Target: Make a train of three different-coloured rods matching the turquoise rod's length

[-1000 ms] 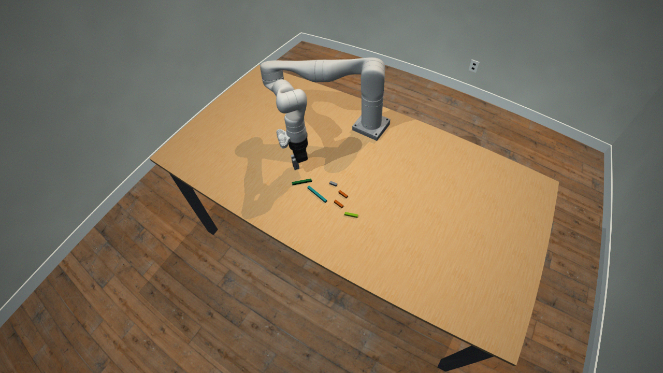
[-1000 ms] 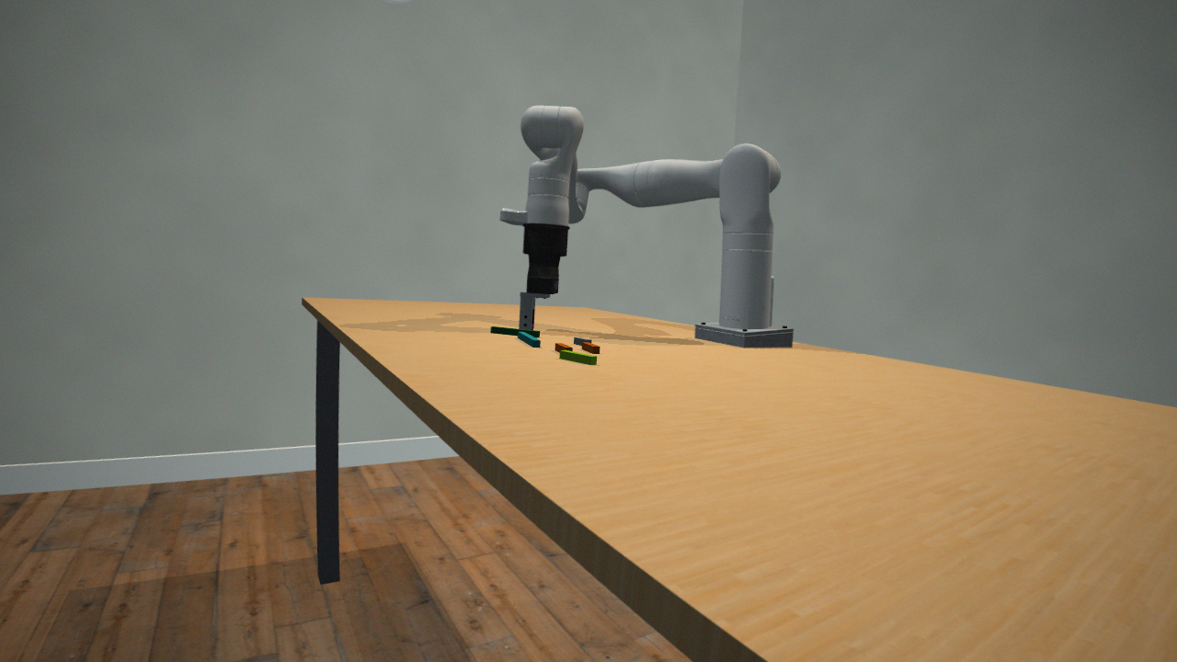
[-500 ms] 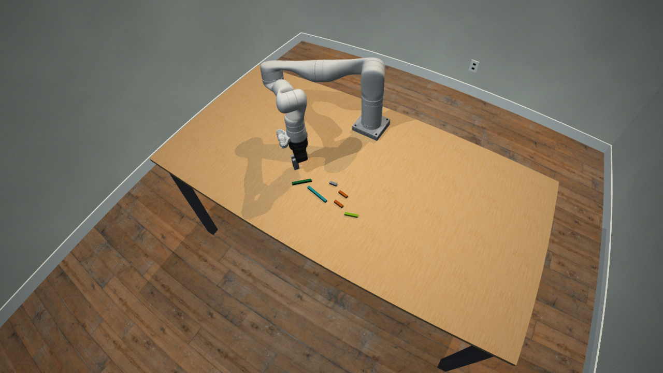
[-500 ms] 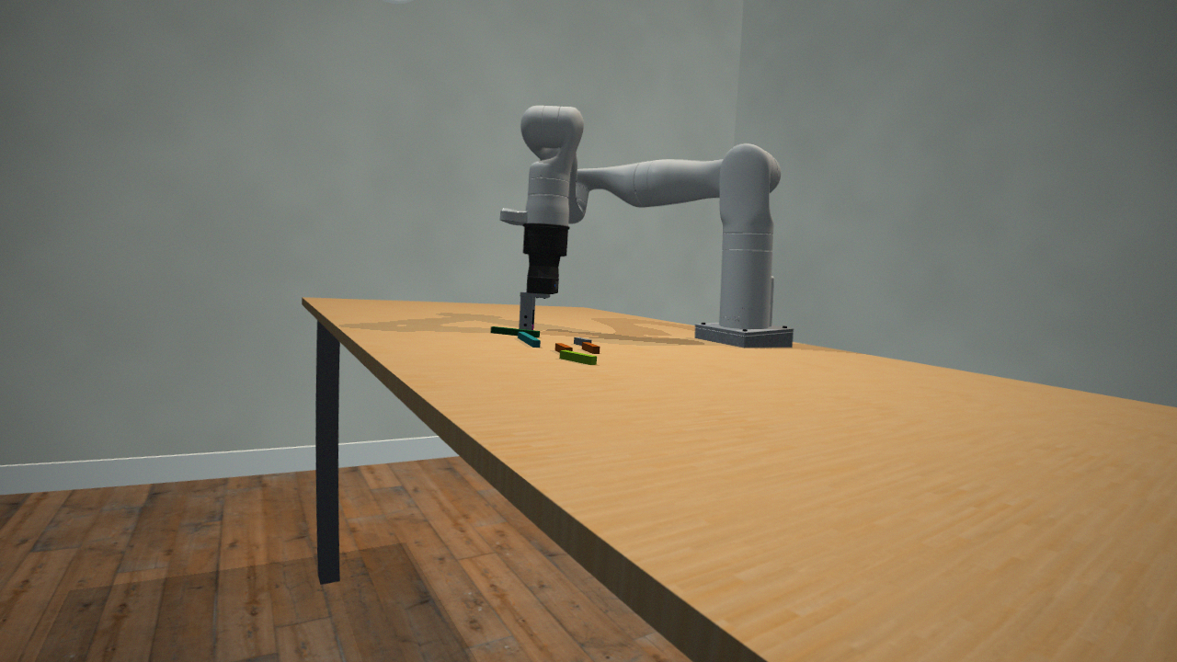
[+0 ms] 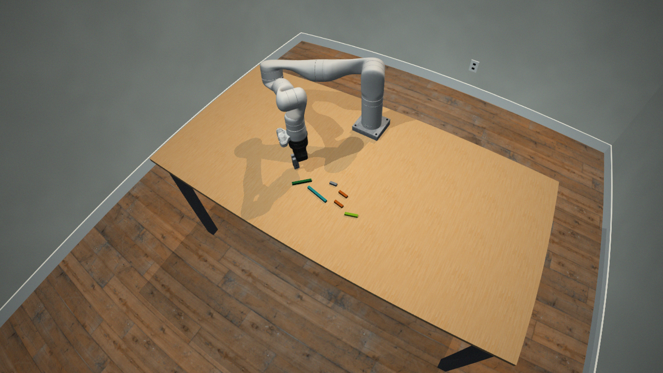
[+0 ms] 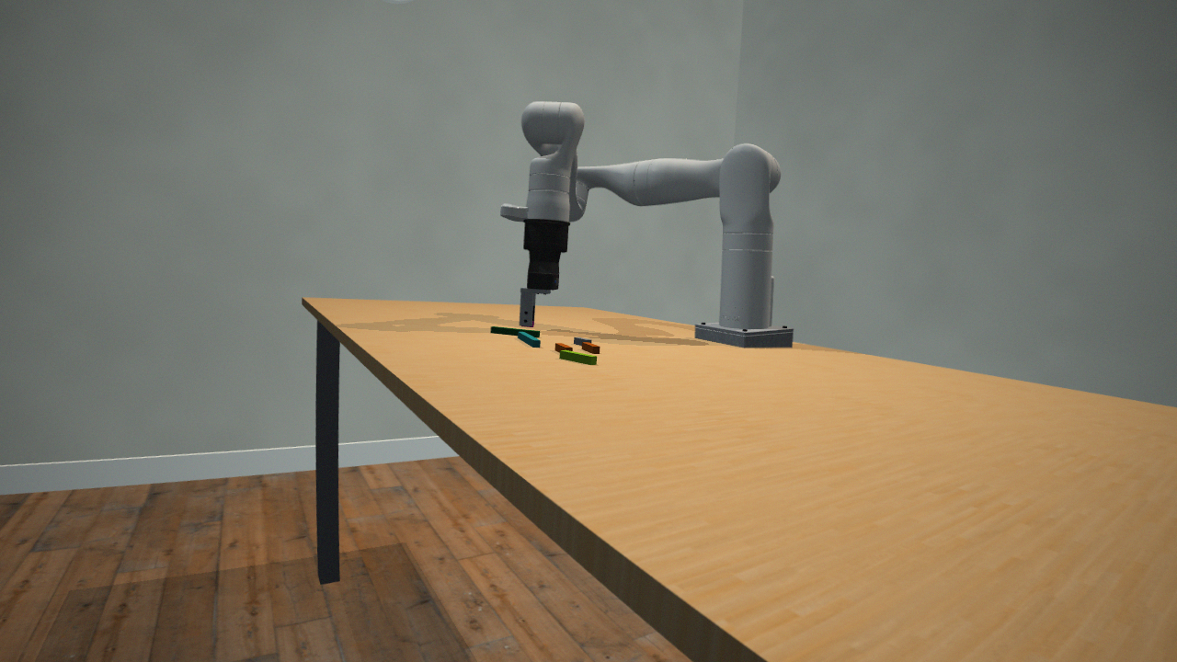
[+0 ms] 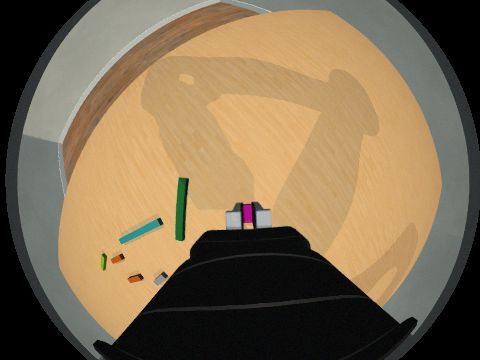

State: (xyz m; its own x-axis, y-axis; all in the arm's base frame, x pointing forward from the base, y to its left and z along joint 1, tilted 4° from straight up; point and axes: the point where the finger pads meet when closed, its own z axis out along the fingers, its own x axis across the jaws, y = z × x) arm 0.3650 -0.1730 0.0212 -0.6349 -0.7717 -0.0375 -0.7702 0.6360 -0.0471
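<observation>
My hand is 180 mm to the right of the grey rod and 20 mm above it. Also, from my hand: green rod (60 mm to the left, 50 mm ahead, 20 mm below); then turquoise rod (140 mm to the left, 80 mm ahead, 20 mm below); then magenta rod (10 mm below).
</observation>
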